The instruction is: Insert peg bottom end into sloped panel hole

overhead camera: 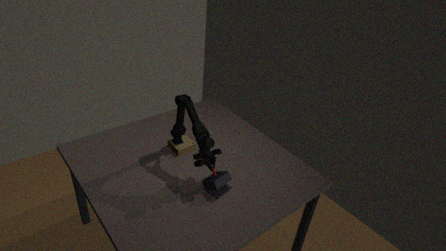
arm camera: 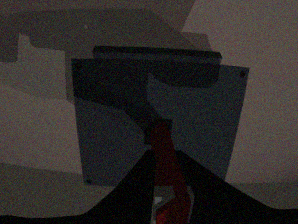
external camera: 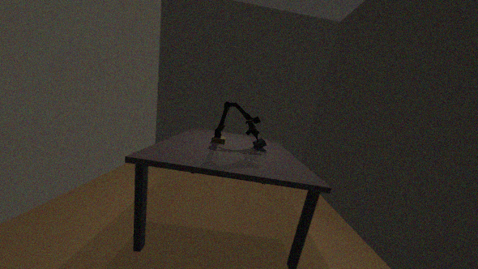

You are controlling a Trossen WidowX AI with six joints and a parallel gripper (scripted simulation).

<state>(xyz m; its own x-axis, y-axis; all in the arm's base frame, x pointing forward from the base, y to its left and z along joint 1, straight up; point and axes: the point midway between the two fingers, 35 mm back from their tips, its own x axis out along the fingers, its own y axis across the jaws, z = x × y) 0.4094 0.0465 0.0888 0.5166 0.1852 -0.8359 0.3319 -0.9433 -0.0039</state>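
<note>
Now: gripper tip 4 cm short of the sloped panel, 1 cm to the right of it and 5 cm above it. From my gripper tip the other things lie so: red peg 1 cm behind, 2 cm above.
</note>
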